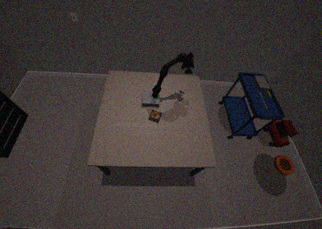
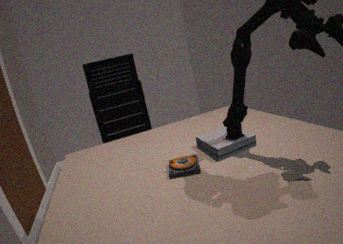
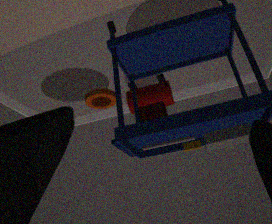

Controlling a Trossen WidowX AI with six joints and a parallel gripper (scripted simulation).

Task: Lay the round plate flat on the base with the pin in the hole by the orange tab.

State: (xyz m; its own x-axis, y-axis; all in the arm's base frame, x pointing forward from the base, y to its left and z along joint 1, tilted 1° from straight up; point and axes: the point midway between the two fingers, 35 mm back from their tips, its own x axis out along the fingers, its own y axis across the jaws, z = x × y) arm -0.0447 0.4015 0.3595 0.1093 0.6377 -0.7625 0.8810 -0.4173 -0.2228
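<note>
Now: gripper tip 46 cm to the left of the round plate, 36 cm above it and 34 cm short of it. The rest, counted from my gripper tip: dark square base 45 cm to the right, 37 cm below, 32 cm ahead.
</note>
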